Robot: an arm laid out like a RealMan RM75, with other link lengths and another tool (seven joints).
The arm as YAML. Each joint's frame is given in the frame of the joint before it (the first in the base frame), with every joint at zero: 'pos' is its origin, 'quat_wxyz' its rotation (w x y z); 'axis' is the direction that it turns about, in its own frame. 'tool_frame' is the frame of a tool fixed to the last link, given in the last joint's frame.
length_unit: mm
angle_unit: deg
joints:
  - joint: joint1
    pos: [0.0, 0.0, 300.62]
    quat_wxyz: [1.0, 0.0, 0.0, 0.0]
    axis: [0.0, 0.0, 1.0]
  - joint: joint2
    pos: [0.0, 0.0, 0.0]
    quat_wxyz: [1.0, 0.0, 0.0, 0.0]
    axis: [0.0, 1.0, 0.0]
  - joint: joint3
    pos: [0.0, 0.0, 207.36]
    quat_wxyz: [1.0, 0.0, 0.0, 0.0]
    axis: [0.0, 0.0, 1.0]
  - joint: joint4
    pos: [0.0, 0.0, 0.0]
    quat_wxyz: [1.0, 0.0, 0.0, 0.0]
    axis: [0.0, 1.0, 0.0]
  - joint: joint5
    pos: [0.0, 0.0, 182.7]
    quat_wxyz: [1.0, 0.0, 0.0, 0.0]
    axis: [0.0, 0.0, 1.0]
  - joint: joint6
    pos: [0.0, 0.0, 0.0]
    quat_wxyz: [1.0, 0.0, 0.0, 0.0]
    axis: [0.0, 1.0, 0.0]
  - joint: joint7
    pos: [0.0, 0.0, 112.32]
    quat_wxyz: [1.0, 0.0, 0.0, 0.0]
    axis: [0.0, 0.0, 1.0]
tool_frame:
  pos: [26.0, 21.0, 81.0]
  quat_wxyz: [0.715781, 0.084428, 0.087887, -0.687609]
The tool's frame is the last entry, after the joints.
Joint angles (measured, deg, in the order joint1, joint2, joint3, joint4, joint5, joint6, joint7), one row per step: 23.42 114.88 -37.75 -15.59 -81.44 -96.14 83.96; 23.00 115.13 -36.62 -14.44 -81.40 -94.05 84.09; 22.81 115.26 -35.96 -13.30 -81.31 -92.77 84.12; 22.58 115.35 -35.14 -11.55 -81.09 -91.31 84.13; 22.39 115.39 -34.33 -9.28 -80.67 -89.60 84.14; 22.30 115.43 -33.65 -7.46 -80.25 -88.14 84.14; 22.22 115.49 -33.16 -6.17 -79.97 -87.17 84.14; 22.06 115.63 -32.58 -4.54 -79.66 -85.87 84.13; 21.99 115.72 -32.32 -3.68 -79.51 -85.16 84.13; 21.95 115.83 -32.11 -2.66 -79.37 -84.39 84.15; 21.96 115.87 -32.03 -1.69 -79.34 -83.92 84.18; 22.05 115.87 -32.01 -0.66 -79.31 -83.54 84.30; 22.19 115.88 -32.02 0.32 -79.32 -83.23 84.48; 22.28 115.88 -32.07 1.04 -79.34 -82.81 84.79; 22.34 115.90 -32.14 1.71 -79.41 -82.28 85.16; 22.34 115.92 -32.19 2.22 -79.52 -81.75 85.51; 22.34 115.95 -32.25 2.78 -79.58 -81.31 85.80
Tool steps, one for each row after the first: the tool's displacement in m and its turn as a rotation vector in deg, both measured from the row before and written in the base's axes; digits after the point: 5 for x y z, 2 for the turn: 0.00717 0.00330 -0.00237 0.29 0.48 -3.43; 0.00438 0.00147 -0.00229 -0.02 0.55 -2.24; 0.00546 0.00111 -0.00297 -0.12 0.94 -2.85; 0.00617 0.00095 -0.00388 -0.29 1.22 -3.33; 0.00487 0.00103 -0.00316 -0.19 0.99 -2.71; 0.00322 0.00031 -0.00248 -0.18 0.76 -1.87; 0.00423 -0.00020 -0.00396 -0.36 0.95 -2.45; 0.00210 -0.00026 -0.00244 -0.27 0.49 -1.27; 0.00194 -0.00061 -0.00325 -0.45 0.59 -1.34; 0.00095 -0.00112 -0.00303 -0.55 0.55 -0.91; 0.00034 -0.00113 -0.00298 -0.64 0.65 -0.79; -0.00023 -0.00112 -0.00298 -0.69 0.69 -0.65; 0.00035 -0.00080 -0.00250 -0.67 0.53 -0.69; 0.00067 -0.00092 -0.00281 -0.76 0.48 -0.78; 0.00100 -0.00091 -0.00247 -0.69 0.35 -0.74; 0.00070 -0.00107 -0.00245 -0.64 0.39 -0.69
